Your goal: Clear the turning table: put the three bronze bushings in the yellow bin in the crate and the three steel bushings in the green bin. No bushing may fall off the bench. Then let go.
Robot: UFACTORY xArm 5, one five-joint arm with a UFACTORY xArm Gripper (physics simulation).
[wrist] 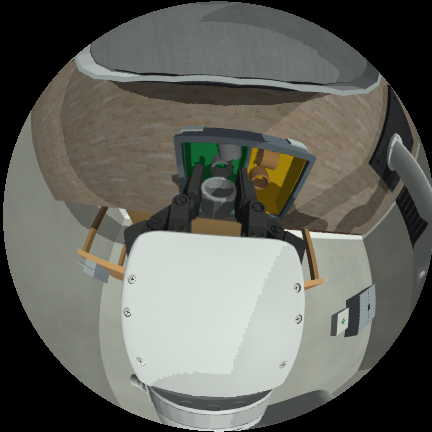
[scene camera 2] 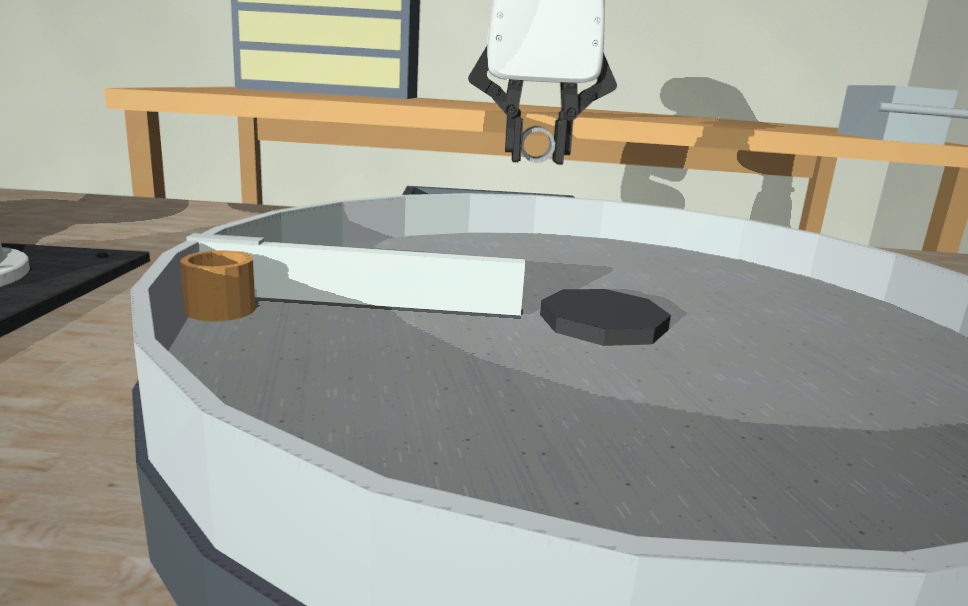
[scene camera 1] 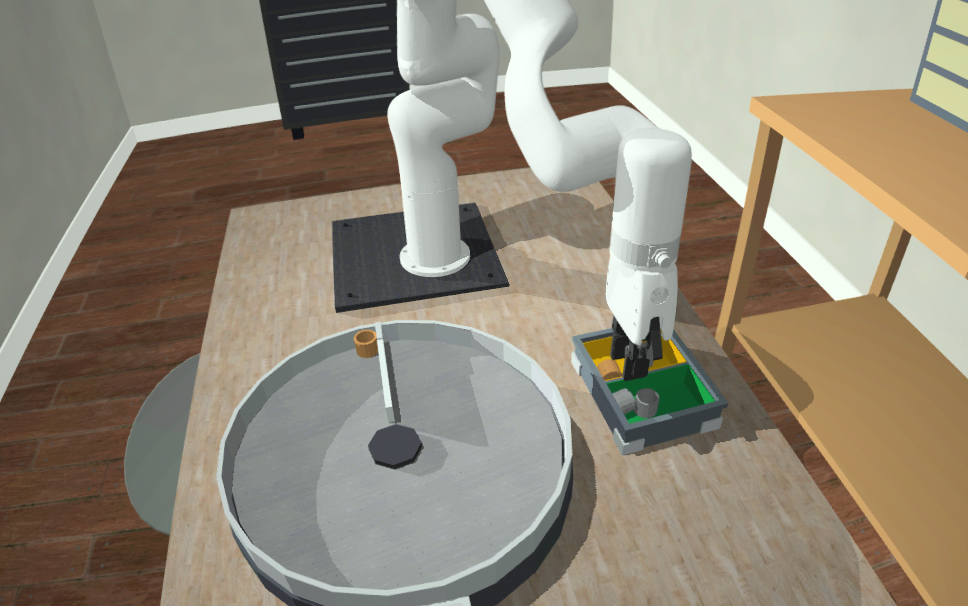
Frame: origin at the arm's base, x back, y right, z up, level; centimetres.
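Seen in the pictures: gripper, between the fingertips: point(wrist: 219, 176) point(scene camera 2: 536, 162) point(scene camera 1: 628, 367); arm's base, origin of its link: point(scene camera 1: 435, 257).
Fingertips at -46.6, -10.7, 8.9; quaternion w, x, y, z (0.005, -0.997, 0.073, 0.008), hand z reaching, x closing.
Note:
Pixels of each thing's middle, then the offset from my fingertips to it, as dx, dy, dz. "spot": a spot on its surface instead.
- steel bushing, middle of its body: point(wrist: 217, 197) point(scene camera 2: 536, 144) point(scene camera 1: 638, 356) -0.2, -1.3, +1.5
- crate, middle of its body: point(scene camera 1: 644, 381) point(wrist: 241, 176) +2.9, -5.4, -7.3
- yellow bin, a spot on its surface: point(scene camera 1: 671, 355) spot: +6.2, -12.2, -7.8
- bronze bushing, middle of its body: point(scene camera 2: 219, 284) point(scene camera 1: 366, 343) +21.8, +28.7, -3.2
- turning table, middle of its body: point(scene camera 2: 603, 324) point(scene camera 1: 395, 448) +3.0, +30.1, -4.6
- pale bar, a spot on its surface: point(scene camera 2: 400, 278) point(scene camera 1: 382, 380) spot: +13.2, +28.6, -2.8
- dark hub, middle of its body: point(scene camera 2: 604, 314) point(scene camera 1: 394, 446) +3.0, +30.1, -4.1
My gripper point(scene camera 1: 635, 360) point(scene camera 2: 537, 145) point(wrist: 219, 176) is shut on a steel bushing point(scene camera 2: 537, 159) point(wrist: 218, 206) and holds it above the crate point(scene camera 1: 607, 410) point(wrist: 225, 132); fingers hide it in scene camera 1. In the wrist view it overlaps the green bin point(scene camera 1: 685, 389) point(wrist: 195, 150). That bin holds a steel bushing on its side point(scene camera 1: 624, 401) point(wrist: 229, 150) and an upright one point(scene camera 1: 647, 403) point(wrist: 214, 166). The yellow bin point(scene camera 1: 671, 355) point(wrist: 287, 182) holds two bronze bushings, one point(scene camera 1: 608, 368) point(wrist: 268, 158) beside another point(wrist: 259, 171). A bronze bushing point(scene camera 1: 366, 347) point(scene camera 2: 218, 292) stands upright on the turning table point(scene camera 1: 285, 500) point(scene camera 2: 500, 457).
A pale bar point(scene camera 1: 386, 378) point(scene camera 2: 400, 278) reaches inward from the turning table's rim, close beside the bronze bushing. A dark hub point(scene camera 1: 395, 445) point(scene camera 2: 604, 314) is at its middle. The raised rim surrounds it. The robot's black base plate point(scene camera 1: 367, 285) lies behind.

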